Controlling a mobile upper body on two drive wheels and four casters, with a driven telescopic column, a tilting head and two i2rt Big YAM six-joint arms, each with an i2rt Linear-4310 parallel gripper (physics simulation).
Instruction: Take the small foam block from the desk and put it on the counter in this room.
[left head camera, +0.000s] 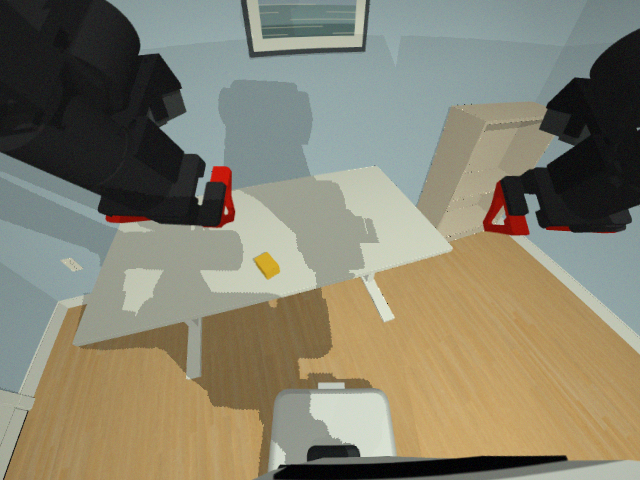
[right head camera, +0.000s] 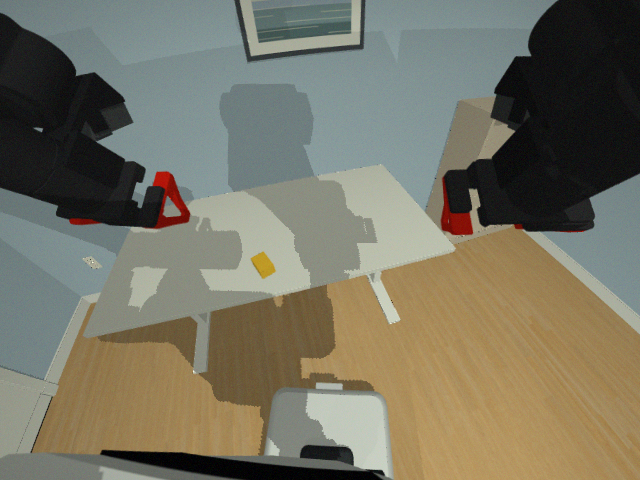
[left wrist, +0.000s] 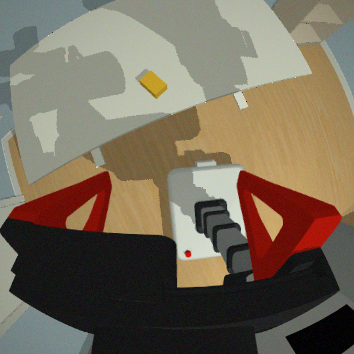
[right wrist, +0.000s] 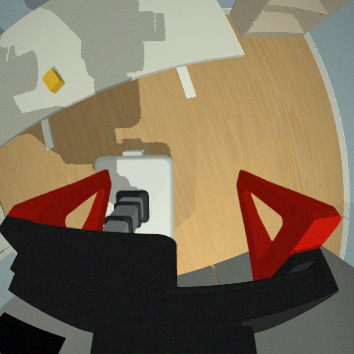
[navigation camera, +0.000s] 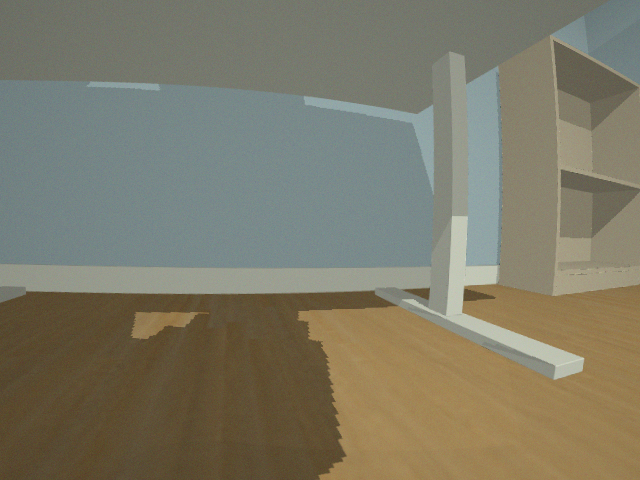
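The small yellow foam block lies on the white desk, near its front edge. My left gripper is open, with nothing between its fingers; in the head views it hangs up and to the left of the block. My right gripper is open, with nothing between its fingers; in the head views it hangs far to the right of the block, past the desk's right end. The counter does not show plainly in any view.
A beige bookshelf stands beyond the desk's right end. A desk leg and its foot stand on the wooden floor. My white base is in front of the desk. A framed picture hangs on the wall.
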